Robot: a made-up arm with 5 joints. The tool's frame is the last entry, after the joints.
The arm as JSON. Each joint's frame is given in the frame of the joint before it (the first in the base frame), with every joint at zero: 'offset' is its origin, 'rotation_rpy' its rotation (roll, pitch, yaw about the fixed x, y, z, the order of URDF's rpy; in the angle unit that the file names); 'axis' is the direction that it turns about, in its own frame. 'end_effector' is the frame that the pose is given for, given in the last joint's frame.
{
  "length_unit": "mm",
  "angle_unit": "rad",
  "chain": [
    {
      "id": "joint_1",
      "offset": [
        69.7,
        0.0,
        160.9
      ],
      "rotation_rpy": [
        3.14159,
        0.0,
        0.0
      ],
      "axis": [
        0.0,
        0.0,
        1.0
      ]
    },
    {
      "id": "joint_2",
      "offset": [
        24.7,
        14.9,
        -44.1
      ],
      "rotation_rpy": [
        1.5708,
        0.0,
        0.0
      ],
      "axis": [
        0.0,
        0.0,
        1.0
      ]
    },
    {
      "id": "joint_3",
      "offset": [
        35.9,
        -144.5,
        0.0
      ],
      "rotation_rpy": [
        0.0,
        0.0,
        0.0
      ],
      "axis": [
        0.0,
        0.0,
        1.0
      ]
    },
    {
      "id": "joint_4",
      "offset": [
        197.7,
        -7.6,
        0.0
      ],
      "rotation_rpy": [
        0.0,
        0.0,
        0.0
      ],
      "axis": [
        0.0,
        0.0,
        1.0
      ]
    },
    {
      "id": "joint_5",
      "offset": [
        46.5,
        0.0,
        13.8
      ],
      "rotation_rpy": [
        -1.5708,
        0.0,
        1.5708
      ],
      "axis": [
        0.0,
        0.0,
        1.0
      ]
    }
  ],
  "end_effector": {
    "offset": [
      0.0,
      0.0,
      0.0
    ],
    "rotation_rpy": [
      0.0,
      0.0,
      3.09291
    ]
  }
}
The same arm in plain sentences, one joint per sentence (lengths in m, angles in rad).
The arm has five revolute joints in a row. What follows holds with every joint at zero, and every direction is one of the base frame's. Joint 1 lies 0.0697 m along +x and 0.1609 m along +z from the base frame's origin and rotates about -z. Joint 2 lies 0.0247 m along +x and 0.0149 m along -y and 0.0441 m along +z from joint 1 and rotates about +y. Joint 3 lies 0.0359 m along +x and 0.1445 m along +z from joint 2 and rotates about +y. Joint 4 lies 0.1977 m along +x and 0.0076 m along +z from joint 3 and rotates about +y. Joint 5 lies 0.0465 m along +x and 0.0138 m along +y from joint 4 and rotates about -x. The tool frame, which is the frame that the pose is given for, lies at the same point as joint 5; its axes are the base frame's turned by roll 1.5707, pitch -1.5221 and yaw -1.5707 rad (as in URDF: about the fixed x, then y, then z).
